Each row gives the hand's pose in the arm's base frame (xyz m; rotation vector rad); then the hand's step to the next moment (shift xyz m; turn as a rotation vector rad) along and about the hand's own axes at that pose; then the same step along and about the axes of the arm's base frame.
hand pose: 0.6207 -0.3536 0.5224 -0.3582 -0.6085 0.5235
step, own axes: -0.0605 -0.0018 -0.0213 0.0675 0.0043 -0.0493
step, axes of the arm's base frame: -0.0284 -0.0389 -0.0424 0.0762 0.0332 -0.0097
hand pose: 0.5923 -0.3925 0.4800 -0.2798 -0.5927 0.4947
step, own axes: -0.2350 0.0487 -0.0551 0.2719 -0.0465 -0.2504
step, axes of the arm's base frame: -0.1538 -0.0869 -0.1716 0.3608 0.0740 -0.0557
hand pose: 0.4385 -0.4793 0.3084 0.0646 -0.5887 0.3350
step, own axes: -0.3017 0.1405 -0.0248 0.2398 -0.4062 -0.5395
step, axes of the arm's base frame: -0.2680 0.0485 -0.1929 0.6082 -0.2302 -0.3012
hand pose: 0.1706 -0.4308 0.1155 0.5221 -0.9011 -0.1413
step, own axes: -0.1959 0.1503 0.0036 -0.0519 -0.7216 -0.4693
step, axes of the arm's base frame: -0.1391 0.1938 -0.0638 0.4033 -0.4331 -0.6272
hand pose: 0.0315 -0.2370 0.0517 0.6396 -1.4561 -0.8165
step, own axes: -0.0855 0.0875 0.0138 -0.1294 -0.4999 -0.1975
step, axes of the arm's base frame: -0.0006 0.1215 0.0196 0.1581 -0.2122 -0.4854
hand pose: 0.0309 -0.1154 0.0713 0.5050 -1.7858 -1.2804
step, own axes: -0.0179 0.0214 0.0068 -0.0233 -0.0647 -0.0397
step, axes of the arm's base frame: 0.0075 0.0253 0.0114 0.0357 -0.0306 -0.0640
